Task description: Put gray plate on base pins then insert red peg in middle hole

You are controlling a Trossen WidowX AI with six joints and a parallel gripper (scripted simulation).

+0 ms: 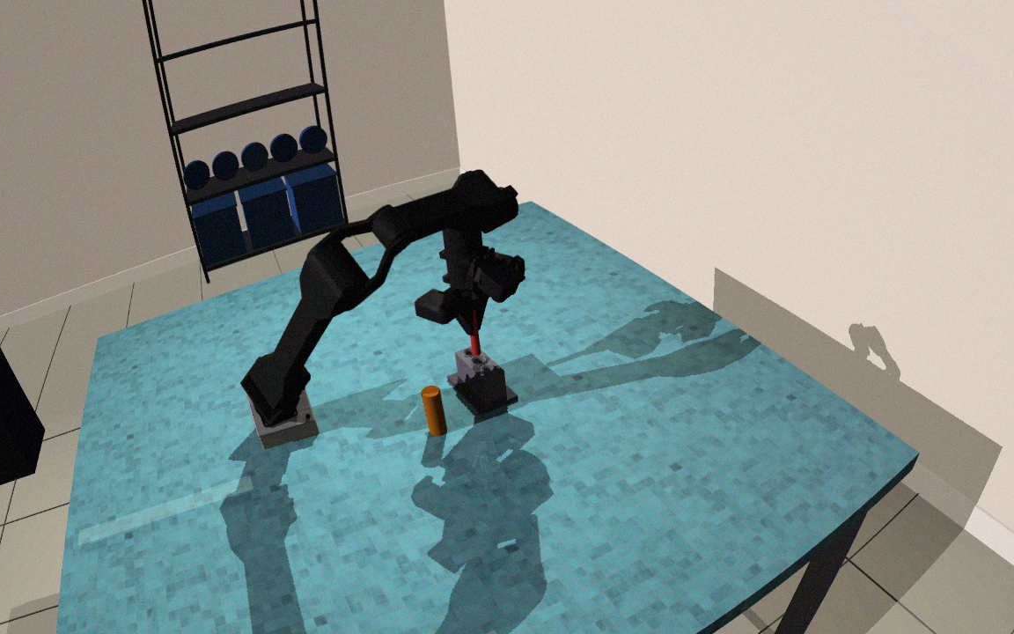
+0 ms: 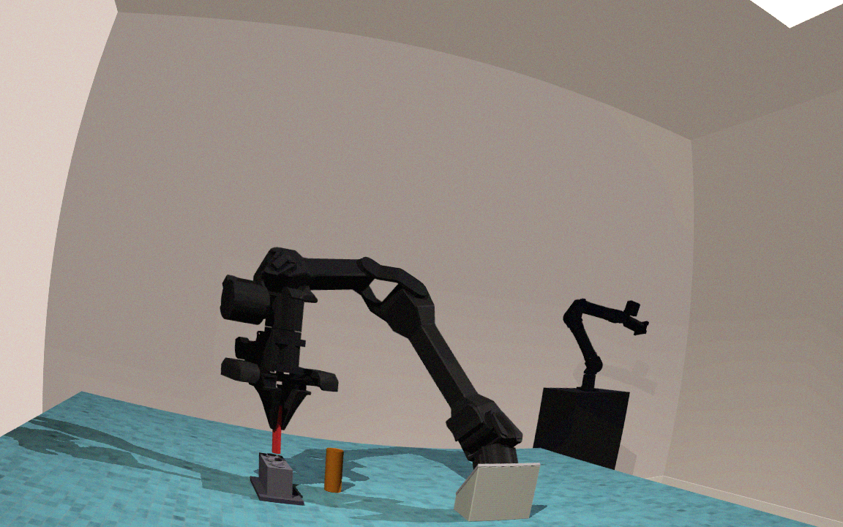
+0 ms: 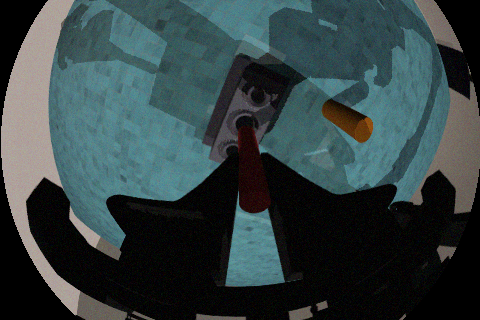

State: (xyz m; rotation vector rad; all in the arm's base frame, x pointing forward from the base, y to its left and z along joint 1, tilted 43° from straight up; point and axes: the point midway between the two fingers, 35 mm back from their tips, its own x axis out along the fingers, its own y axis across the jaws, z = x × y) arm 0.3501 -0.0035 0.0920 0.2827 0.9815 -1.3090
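Now: gripper tip right at the red peg. Also, from my gripper tip: gray plate: 70 mm below; orange cylinder: 110 mm behind, 60 mm to the right, 70 mm below; base: 110 mm below.
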